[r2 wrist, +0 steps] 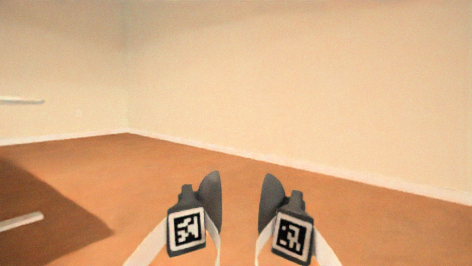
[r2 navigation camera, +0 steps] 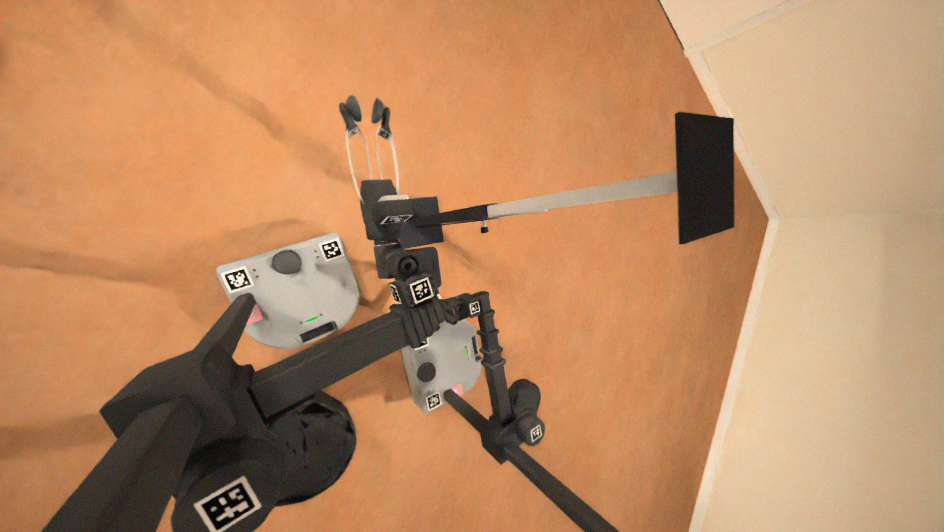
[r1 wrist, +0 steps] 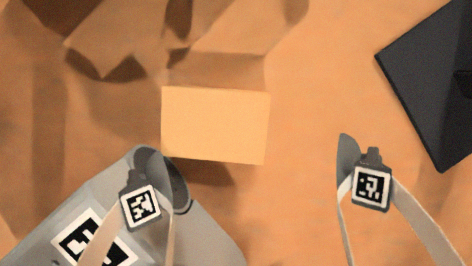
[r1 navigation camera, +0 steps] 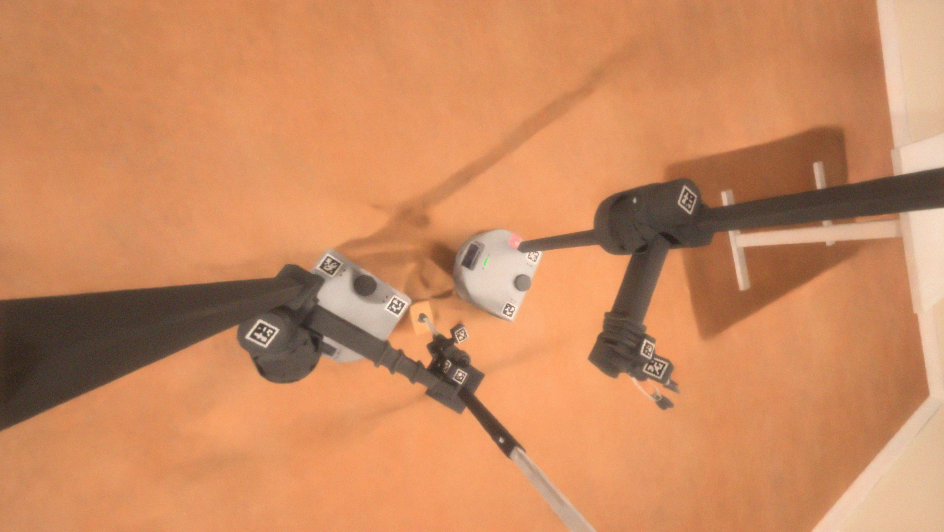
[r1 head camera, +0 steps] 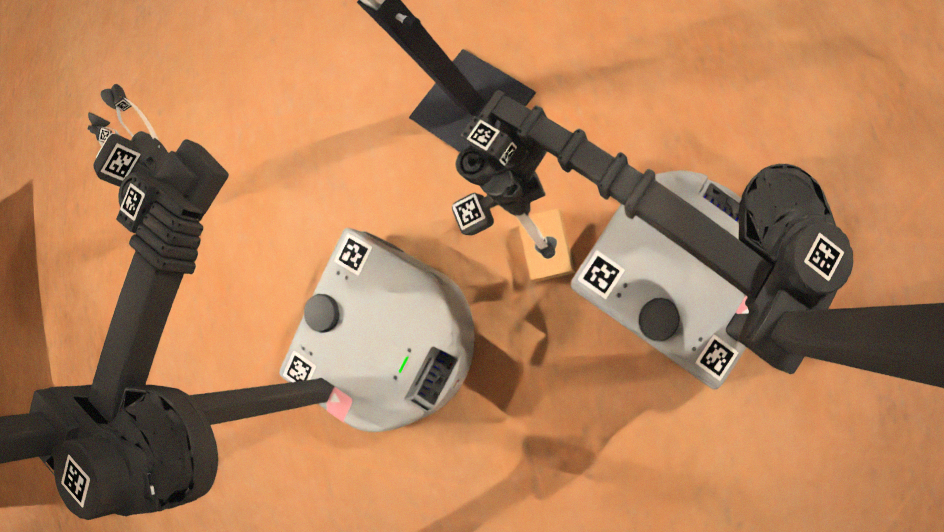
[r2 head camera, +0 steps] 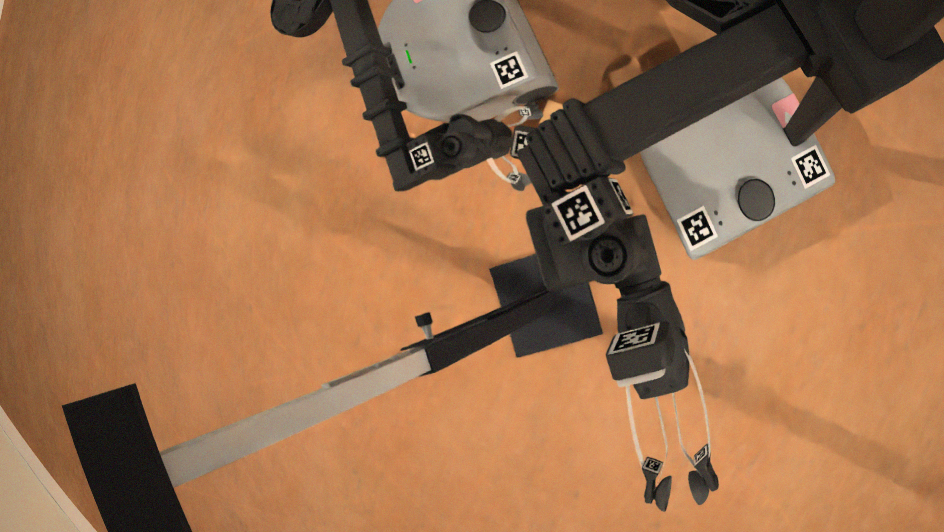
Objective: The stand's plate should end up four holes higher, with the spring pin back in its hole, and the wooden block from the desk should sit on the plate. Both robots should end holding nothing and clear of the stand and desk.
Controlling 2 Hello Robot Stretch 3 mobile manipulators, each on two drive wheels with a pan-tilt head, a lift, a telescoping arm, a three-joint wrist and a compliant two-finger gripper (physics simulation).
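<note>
The pale wooden block (r1 head camera: pixel 558 264) (r1 navigation camera: pixel 416 310) (r1 wrist: pixel 215 125) (r2 head camera: pixel 551 104) lies on the floor between the two bases, close to r1's base. My r1 gripper (r1 wrist: pixel 252 165) (r2 head camera: pixel 526 145) is wide open and points down over the block, with no contact visible. The stand's dark foot (r1 head camera: pixel 429 118) (r1 wrist: pixel 425 85) (r2 head camera: pixel 528 340) is close by; its black tube carries a silver tube (r1 navigation camera: pixel 548 485) (r2 head camera: pixel 297 409) (r2 navigation camera: pixel 588 191) with the black plate (r2 head camera: pixel 125 462) (r2 navigation camera: pixel 706 178) on top. The spring pin's knob (r2 head camera: pixel 423 320) (r2 navigation camera: pixel 484 228) sticks out near the joint; its hole is hidden. My r2 gripper (r1 head camera: pixel 105 109) (r1 navigation camera: pixel 668 393) (r2 head camera: pixel 677 485) (r2 navigation camera: pixel 364 109) (r2 wrist: pixel 240 202) is open and empty.
r1's grey base (r1 head camera: pixel 634 264) (r2 head camera: pixel 449 72) and r2's grey base (r1 head camera: pixel 390 330) (r2 head camera: pixel 740 158) stand either side of the block. r2's wrist (r2 head camera: pixel 594 244) is over the stand's foot in r2's head view. A white frame (r1 navigation camera: pixel 793 234) stands by the wall; I cannot tell if it is the desk's.
</note>
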